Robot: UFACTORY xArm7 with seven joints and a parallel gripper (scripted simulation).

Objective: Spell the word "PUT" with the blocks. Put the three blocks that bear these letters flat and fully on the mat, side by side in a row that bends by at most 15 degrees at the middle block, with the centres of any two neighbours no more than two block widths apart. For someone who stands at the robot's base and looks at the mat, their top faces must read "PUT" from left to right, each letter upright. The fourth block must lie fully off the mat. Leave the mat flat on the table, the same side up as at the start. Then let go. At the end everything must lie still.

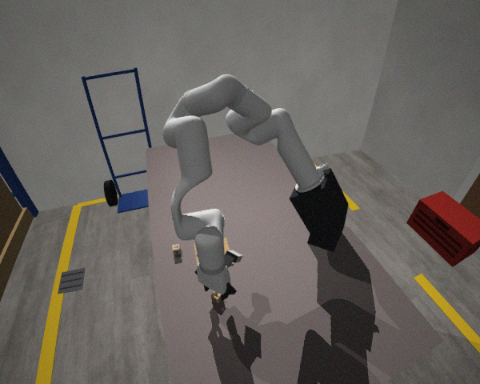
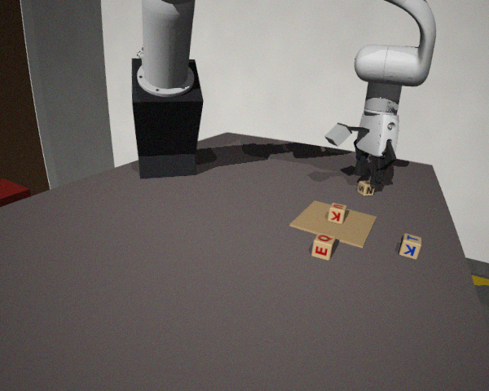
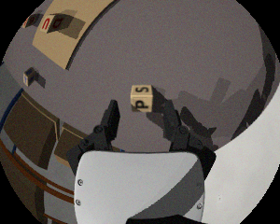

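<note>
Now: hand 20 cm to the left of the tan mat, 5 cm above it and 3 cm past it.
</note>
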